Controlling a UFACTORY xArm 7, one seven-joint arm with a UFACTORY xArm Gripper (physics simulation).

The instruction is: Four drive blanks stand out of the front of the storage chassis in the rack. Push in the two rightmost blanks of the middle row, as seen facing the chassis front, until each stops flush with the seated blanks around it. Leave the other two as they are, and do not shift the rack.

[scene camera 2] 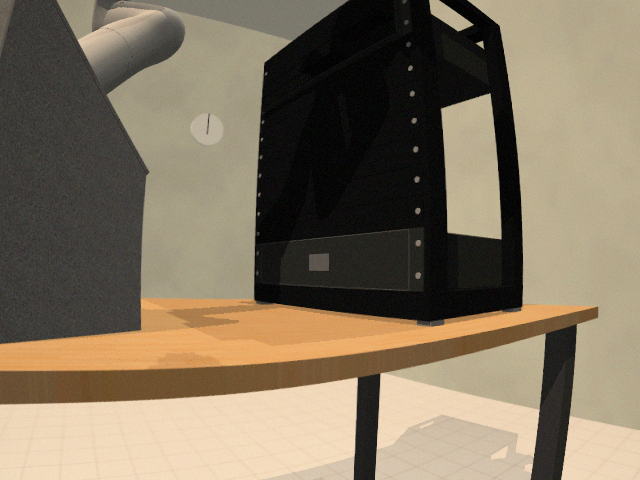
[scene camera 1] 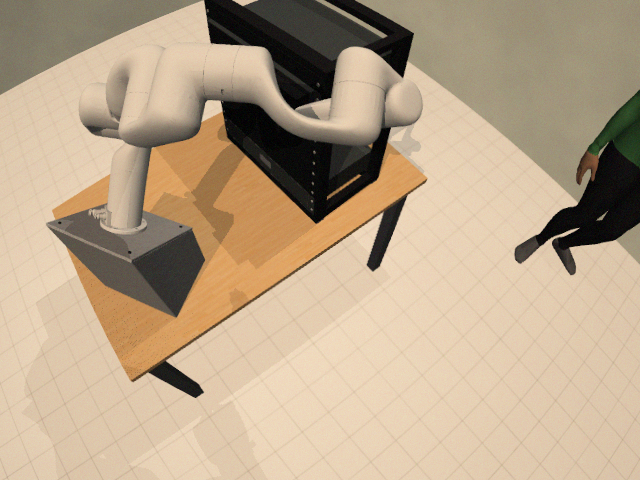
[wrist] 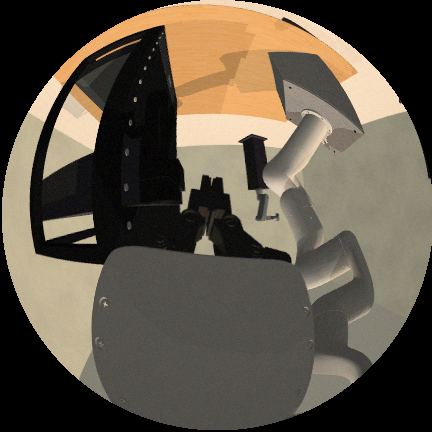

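Seen in the pictures: gripper, fingertip midpoint: (wrist: 208, 189); arm's base at its link origin: (scene camera 2: 37, 104) (scene camera 1: 123, 225) (wrist: 316, 121).
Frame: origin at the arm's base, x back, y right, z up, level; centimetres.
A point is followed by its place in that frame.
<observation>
The black rack (scene camera 1: 321, 198) {z -14.5, x -55.0, y -0.3 cm} (scene camera 2: 436, 180) {z -7.6, x -55.1, y -0.3 cm} (wrist: 100, 200) {z 24.9, x -55.7, y -0.6 cm} stands upright on the table. The storage chassis (wrist: 152, 187) {z 23.9, x -49.2, y -1.5 cm} is in its upper part, very dark; a dark edge juts from its front in the wrist view. Single blanks and how far each stands out cannot be made out. My gripper (wrist: 208, 189) {z 25.3, x -45.0, y 5.3 cm} is shut and empty. In the wrist view its fingertips are just to the right of the chassis front, with a narrow gap in the picture. In scene camera 1 the arm hides the gripper and the upper right of the rack front; the gripper does not show in scene camera 2.
A grey unit with a light label (scene camera 1: 265, 161) {z -18.8, x -43.9, y -23.0 cm} (scene camera 2: 318, 262) {z -18.7, x -43.9, y -23.0 cm} sits low in the rack. The arm's grey base (scene camera 1: 155, 279) {z -4.5, x -5.3, y 15.5 cm} (scene camera 2: 72, 232) {z -17.4, x -10.5, y 9.0 cm} (wrist: 320, 80) {z -9.2, x -8.9, y 11.0 cm} stands on the wooden table (scene camera 1: 279, 258) {z -27.9, x -39.0, y 8.0 cm} (scene camera 2: 289, 364) {z -28.2, x -31.6, y 16.7 cm} (wrist: 200, 40) {z -27.9, x -39.4, y -5.7 cm}. A person (scene camera 1: 615, 170) stands beyond the table. A dark box (wrist: 255, 162) shows behind the gripper.
</observation>
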